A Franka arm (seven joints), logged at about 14 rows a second.
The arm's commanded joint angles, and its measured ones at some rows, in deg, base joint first. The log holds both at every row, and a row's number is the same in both.
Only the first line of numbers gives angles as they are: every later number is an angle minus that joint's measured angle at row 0.
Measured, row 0: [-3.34 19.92 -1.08 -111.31 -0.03 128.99 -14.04]
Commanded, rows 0 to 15: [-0.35 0.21 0.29 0.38 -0.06 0.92 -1.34]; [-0.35 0.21 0.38 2.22 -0.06 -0.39 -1.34]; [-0.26 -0.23 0.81 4.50 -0.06 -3.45 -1.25]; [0.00 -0.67 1.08 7.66 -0.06 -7.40 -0.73]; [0.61 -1.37 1.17 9.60 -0.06 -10.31 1.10]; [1.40 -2.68 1.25 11.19 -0.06 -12.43 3.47]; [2.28 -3.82 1.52 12.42 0.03 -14.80 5.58]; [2.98 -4.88 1.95 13.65 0.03 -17.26 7.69]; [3.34 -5.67 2.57 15.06 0.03 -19.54 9.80]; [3.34 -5.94 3.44 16.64 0.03 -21.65 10.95]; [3.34 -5.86 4.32 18.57 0.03 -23.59 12.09]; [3.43 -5.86 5.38 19.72 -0.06 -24.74 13.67]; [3.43 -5.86 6.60 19.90 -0.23 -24.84 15.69]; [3.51 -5.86 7.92 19.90 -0.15 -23.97 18.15]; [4.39 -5.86 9.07 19.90 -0.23 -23.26 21.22]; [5.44 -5.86 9.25 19.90 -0.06 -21.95 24.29]
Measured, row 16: [4.40 -6.63 7.90 18.97 0.02 -23.22 19.03]
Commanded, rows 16 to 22: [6.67 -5.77 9.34 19.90 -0.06 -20.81 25.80]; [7.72 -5.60 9.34 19.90 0.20 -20.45 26.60]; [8.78 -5.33 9.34 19.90 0.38 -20.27 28.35]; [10.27 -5.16 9.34 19.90 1.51 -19.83 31.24]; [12.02 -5.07 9.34 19.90 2.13 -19.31 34.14]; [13.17 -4.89 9.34 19.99 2.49 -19.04 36.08]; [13.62 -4.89 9.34 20.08 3.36 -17.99 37.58]
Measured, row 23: [12.86 -5.70 9.14 19.01 1.59 -19.58 34.44]
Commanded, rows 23 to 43: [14.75 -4.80 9.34 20.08 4.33 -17.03 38.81]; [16.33 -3.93 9.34 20.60 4.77 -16.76 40.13]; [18.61 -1.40 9.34 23.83 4.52 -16.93 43.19]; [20.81 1.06 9.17 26.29 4.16 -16.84 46.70]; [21.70 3.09 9.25 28.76 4.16 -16.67 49.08]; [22.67 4.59 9.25 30.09 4.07 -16.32 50.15]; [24.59 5.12 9.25 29.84 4.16 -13.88 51.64]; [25.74 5.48 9.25 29.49 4.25 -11.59 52.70]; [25.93 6.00 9.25 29.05 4.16 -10.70 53.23]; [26.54 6.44 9.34 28.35 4.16 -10.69 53.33]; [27.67 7.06 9.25 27.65 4.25 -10.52 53.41]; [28.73 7.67 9.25 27.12 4.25 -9.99 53.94]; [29.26 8.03 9.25 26.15 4.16 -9.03 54.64]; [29.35 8.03 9.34 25.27 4.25 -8.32 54.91]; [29.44 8.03 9.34 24.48 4.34 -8.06 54.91]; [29.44 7.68 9.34 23.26 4.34 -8.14 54.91]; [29.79 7.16 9.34 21.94 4.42 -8.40 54.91]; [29.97 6.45 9.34 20.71 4.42 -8.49 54.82]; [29.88 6.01 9.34 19.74 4.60 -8.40 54.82]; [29.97 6.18 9.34 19.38 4.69 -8.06 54.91]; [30.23 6.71 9.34 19.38 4.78 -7.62 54.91]
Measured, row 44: [30.05 8.31 9.32 22.44 3.75 -9.57 53.99]
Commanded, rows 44 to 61: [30.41 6.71 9.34 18.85 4.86 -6.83 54.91]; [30.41 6.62 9.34 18.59 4.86 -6.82 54.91]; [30.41 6.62 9.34 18.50 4.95 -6.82 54.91]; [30.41 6.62 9.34 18.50 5.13 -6.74 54.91]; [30.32 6.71 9.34 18.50 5.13 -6.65 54.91]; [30.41 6.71 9.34 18.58 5.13 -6.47 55.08]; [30.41 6.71 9.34 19.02 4.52 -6.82 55.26]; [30.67 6.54 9.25 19.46 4.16 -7.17 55.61]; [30.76 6.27 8.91 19.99 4.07 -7.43 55.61]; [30.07 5.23 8.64 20.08 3.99 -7.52 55.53]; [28.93 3.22 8.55 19.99 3.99 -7.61 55.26]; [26.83 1.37 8.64 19.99 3.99 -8.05 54.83]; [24.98 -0.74 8.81 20.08 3.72 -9.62 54.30]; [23.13 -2.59 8.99 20.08 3.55 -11.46 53.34]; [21.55 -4.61 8.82 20.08 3.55 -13.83 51.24]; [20.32 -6.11 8.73 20.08 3.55 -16.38 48.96]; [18.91 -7.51 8.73 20.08 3.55 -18.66 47.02]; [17.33 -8.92 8.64 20.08 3.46 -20.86 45.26]
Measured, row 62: [19.78 -6.01 8.02 21.58 3.81 -18.16 48.41]
